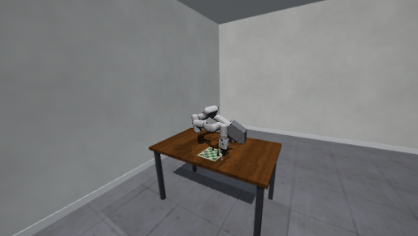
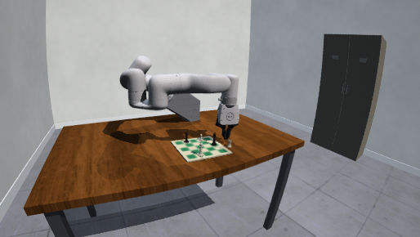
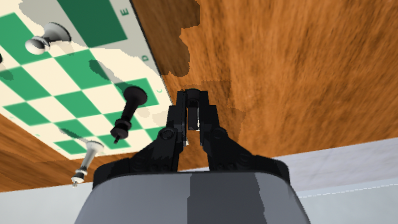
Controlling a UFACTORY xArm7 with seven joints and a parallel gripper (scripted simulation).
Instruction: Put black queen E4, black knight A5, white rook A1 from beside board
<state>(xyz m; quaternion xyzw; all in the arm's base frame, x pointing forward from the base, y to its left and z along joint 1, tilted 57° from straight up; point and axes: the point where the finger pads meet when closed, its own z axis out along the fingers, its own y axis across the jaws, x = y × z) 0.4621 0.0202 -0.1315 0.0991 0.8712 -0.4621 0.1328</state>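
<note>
Now: hand 40 mm short of the white rook and 40 mm above it. From my hand the other things lie so: cream board 140 mm to the right, 50 mm below, 10 mm behind; then black knight 10 mm below; then black queen 70 mm to the right, 20 mm below, 10 mm behind.
</note>
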